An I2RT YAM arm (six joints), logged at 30 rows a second.
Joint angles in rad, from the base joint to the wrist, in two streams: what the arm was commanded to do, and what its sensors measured. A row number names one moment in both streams.
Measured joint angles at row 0:
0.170 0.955 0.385 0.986 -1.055 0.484
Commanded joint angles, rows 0 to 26:
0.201 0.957 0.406 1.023 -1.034 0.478
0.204 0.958 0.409 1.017 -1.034 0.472
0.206 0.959 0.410 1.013 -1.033 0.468
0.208 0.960 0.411 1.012 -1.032 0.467
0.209 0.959 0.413 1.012 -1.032 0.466
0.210 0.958 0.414 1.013 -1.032 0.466
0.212 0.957 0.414 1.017 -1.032 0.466
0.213 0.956 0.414 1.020 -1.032 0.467
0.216 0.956 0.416 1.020 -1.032 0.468
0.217 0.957 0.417 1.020 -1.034 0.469
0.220 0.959 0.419 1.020 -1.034 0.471
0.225 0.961 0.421 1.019 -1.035 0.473
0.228 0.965 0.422 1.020 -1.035 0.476
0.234 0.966 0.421 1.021 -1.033 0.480
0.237 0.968 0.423 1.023 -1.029 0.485
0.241 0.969 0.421 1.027 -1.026 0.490
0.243 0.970 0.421 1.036 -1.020 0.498
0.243 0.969 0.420 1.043 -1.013 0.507
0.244 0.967 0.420 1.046 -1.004 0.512
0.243 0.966 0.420 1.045 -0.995 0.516
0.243 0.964 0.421 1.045 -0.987 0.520
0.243 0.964 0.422 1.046 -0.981 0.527
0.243 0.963 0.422 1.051 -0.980 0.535
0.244 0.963 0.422 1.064 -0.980 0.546
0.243 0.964 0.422 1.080 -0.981 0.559
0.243 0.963 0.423 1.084 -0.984 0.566
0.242 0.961 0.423 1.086 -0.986 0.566
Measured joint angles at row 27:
0.223 0.973 0.385 0.979 -1.006 0.523
